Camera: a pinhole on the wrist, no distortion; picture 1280 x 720 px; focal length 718.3 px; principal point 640.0 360.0 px. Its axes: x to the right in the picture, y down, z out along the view. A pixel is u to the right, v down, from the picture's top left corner.
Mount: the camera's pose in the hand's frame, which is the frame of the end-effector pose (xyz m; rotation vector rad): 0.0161 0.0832 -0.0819 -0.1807 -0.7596 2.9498
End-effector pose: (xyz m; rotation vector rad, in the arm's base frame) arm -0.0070 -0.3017 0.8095 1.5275 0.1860 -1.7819
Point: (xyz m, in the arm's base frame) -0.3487 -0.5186 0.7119
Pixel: 282 251
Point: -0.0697 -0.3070 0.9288
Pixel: 988 333
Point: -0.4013 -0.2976 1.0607
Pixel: 870 365
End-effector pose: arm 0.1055 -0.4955 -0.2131 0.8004 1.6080 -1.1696
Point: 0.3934 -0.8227 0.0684
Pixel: 1137 76
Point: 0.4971 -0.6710 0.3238
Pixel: outside the picture
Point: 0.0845 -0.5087 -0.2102
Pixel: 590 648
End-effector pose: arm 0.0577 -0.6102 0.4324 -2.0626 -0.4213 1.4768
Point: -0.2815 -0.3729 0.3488
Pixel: 457 268
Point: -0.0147 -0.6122 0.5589
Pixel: 1036 667
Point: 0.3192 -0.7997 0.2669
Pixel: behind the camera
